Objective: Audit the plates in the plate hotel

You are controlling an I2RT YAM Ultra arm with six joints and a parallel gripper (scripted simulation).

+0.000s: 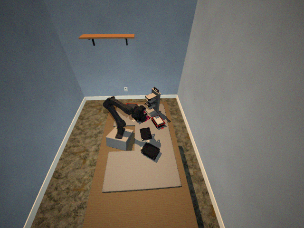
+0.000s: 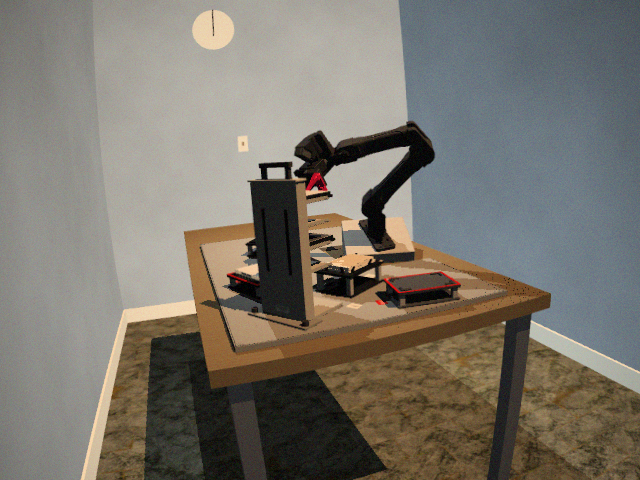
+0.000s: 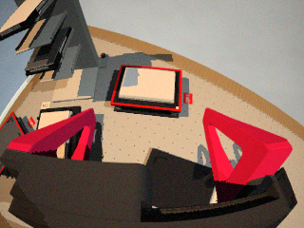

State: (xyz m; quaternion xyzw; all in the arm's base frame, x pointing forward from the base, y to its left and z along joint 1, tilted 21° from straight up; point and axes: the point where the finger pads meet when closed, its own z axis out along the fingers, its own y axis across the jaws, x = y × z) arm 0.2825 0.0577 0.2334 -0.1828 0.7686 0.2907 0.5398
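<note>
Right now my hand is 110 mm past the tan well plate, 190 mm to the right of it and 180 mm above it. From my hand the other things lie so: dark plate 30 mm ahead, 300 mm to the left, 80 mm below; then grey back panel 90 mm ahead, 350 mm to the left, 80 mm below; then H1 tag 70 mm behind, 340 mm to the left, 240 mm below.
</note>
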